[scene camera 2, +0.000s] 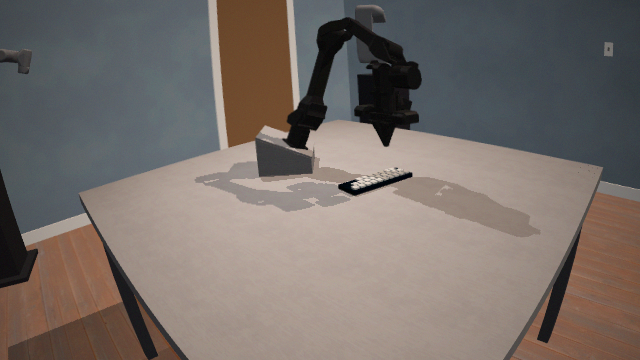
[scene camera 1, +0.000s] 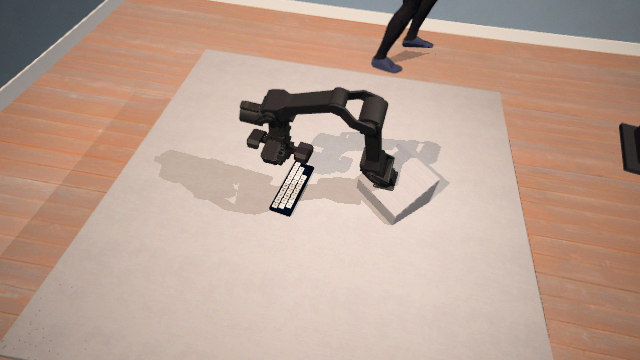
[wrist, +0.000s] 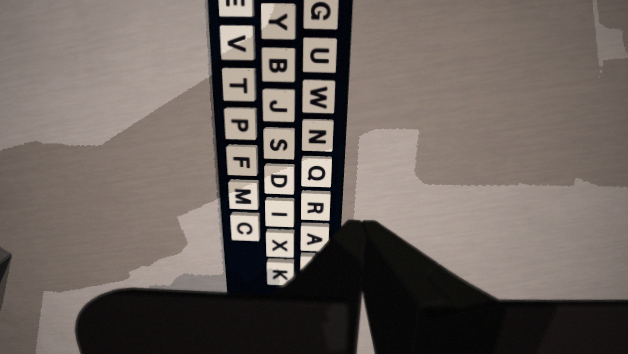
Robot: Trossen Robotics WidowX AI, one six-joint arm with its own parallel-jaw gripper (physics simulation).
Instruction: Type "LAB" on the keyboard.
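The dark navy keyboard with white letter keys lies flat on the table. In the wrist view its rows run up and down and the letters are turned sideways. The B key is in the middle row near the top, and the A key is low in the right row, beside the fingers. The L key does not show in the wrist view. My gripper is shut and empty, pointing down above the keyboard and apart from it. In the wrist view its fingers hide the keyboard's lower right end.
The arm stands on a grey wedge-shaped base on the table. Arm shadows cross the table around the keyboard. A person's dark legs are behind the table. A black stand is at the left of scene camera 2.
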